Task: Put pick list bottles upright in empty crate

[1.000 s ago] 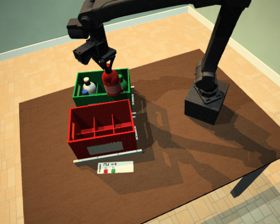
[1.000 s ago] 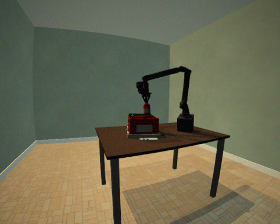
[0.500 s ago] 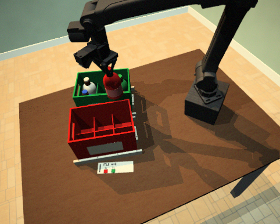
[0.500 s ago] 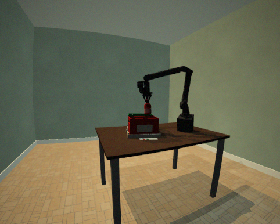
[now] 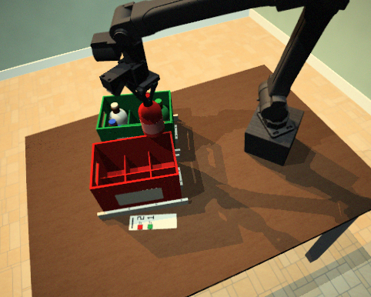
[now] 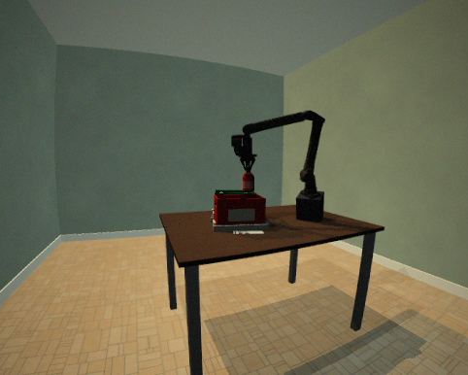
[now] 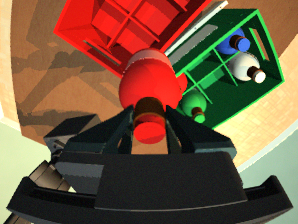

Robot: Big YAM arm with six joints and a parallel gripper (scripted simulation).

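The red bottle is 60 mm below my hand and 10 mm behind it. The rest, counted from my hand: blue-capped bottle: 240 mm below, 130 mm to the right, 130 mm ahead; red crate: 250 mm below, 80 mm to the left, 80 mm ahead; green crate: 250 mm below, 160 mm to the right, 30 mm ahead.
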